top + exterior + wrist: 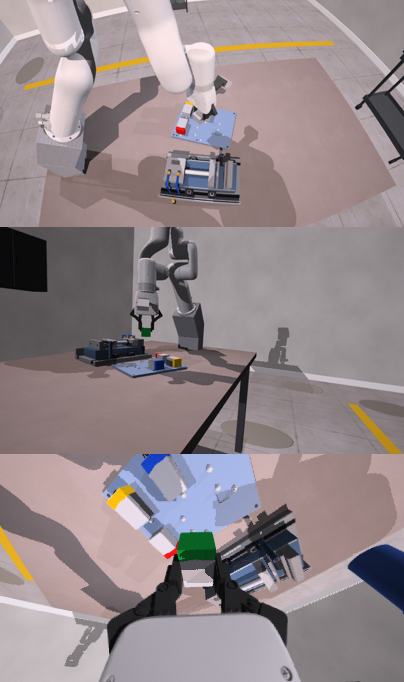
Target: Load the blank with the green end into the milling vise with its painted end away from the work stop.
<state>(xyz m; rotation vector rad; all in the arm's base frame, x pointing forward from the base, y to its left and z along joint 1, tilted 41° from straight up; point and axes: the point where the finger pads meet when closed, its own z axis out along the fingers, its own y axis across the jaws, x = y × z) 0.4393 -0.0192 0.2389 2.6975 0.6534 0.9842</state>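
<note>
Right now my hand is 20 mm above the green-ended blank. From my hand the other things lie so: blue infeed plate (170 mm below, 40 mm to the left, 20 mm ahead); red-ended blank (150 mm below, 80 mm behind, 50 mm to the left); blue-ended blank (150 mm below, 80 mm to the left, 50 mm ahead).
</note>
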